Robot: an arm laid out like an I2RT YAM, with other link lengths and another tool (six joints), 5 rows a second.
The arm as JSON. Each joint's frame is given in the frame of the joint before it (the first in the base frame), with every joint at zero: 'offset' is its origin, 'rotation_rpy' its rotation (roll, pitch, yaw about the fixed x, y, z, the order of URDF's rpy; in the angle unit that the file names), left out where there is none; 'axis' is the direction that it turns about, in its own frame. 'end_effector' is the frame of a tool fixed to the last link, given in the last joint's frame.
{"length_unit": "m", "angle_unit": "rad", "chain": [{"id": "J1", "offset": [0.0, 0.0, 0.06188], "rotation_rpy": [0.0, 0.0, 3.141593], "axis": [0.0, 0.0, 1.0]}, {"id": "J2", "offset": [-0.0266, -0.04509, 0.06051], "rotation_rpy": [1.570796, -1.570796, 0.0], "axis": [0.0, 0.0, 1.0]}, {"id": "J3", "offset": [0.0, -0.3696, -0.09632], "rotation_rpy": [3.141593, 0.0, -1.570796], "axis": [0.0, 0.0, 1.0]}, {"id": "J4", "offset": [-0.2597, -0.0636, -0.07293], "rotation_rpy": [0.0, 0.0, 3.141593], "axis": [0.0, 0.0, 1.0]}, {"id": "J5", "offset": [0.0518, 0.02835, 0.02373], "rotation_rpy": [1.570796, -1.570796, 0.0], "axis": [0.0, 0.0, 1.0]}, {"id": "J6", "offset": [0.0, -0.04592, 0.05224], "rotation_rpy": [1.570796, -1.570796, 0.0], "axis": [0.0, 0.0, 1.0]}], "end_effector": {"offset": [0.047, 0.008, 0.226], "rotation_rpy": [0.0, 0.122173, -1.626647]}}
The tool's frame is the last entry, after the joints.
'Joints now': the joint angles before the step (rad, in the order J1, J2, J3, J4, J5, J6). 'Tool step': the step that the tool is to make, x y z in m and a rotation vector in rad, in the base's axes. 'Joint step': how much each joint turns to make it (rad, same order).
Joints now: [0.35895, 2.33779, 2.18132, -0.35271, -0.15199, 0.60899]
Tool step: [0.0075, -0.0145, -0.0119, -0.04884, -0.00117, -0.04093]
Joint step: [-0.00001, 0.00938, 0.00044, -0.00957, 0.05841, -0.01995]
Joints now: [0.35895, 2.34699, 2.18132, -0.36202, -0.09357, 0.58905]
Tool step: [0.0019, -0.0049, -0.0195, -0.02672, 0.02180, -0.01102]
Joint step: [0.00000, 0.02124, -0.00010, -0.00923, 0.01840, -0.00920]
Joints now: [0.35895, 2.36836, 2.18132, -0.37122, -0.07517, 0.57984]
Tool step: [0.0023, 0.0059, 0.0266, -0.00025, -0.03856, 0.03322]
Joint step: [0.00002, 0.00024, 0.07058, -0.03681, -0.02135, -0.02903]
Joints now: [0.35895, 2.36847, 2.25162, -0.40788, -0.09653, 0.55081]
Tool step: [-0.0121, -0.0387, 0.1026, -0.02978, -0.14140, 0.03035]
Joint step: [-0.04892, -0.13641, 0.02485, -0.04915, -0.03698, -0.10290]
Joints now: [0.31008, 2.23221, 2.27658, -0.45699, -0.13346, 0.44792]
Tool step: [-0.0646, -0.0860, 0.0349, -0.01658, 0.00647, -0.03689]
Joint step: [-0.11211, -0.27442, -0.31963, 0.02746, -0.06274, -0.04453]
